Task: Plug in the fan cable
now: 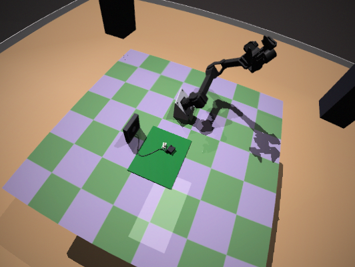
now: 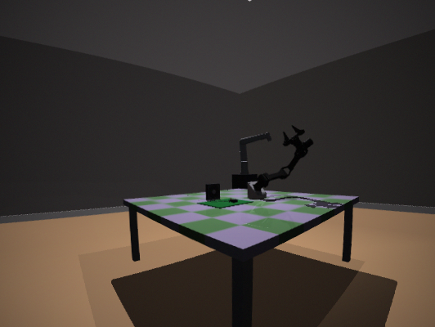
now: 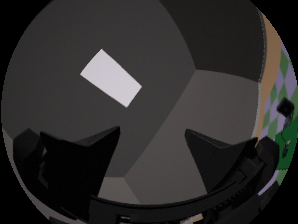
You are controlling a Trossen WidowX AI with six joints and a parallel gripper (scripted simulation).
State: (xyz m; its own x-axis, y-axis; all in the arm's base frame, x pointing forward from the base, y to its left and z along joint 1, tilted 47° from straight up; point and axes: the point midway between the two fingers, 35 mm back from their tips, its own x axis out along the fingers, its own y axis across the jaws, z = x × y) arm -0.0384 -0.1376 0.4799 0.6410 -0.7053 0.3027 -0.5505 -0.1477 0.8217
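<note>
My gripper tip is now 51 cm above the black plug, 38 cm short of it and 19 cm to the left of it. The rest, counted from my gripper tip: green board: 54 cm below, 43 cm ahead, 22 cm to the right; black fan: 46 cm below, 42 cm to the right, 38 cm ahead.
</note>
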